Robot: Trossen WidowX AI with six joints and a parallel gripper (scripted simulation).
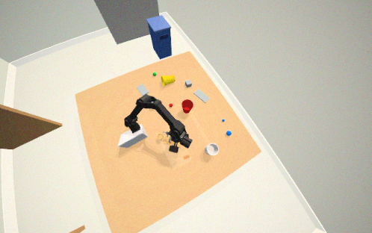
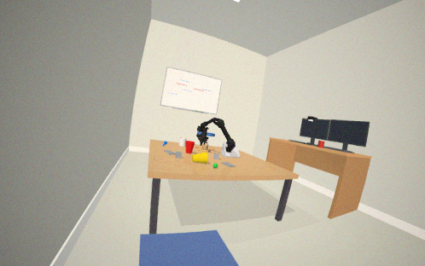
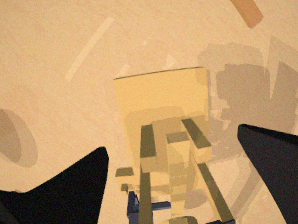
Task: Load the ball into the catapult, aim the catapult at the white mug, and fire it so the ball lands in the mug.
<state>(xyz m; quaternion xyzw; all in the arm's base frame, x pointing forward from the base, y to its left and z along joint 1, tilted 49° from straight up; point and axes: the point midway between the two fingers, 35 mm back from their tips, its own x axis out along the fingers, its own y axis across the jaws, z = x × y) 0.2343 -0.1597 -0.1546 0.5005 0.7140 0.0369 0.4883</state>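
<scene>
Now: the red ball 110 mm ahead of my gripper tip, 300 mm to the left of it and 50 mm below it. From my gripper tip the other things lie so: white mug (200 mm ahead, 200 mm to the right, 30 mm below); tan wooden catapult (40 mm behind, 60 mm to the left, 10 mm below); small wooden block (10 mm ahead, 150 mm to the right, 60 mm below).
</scene>
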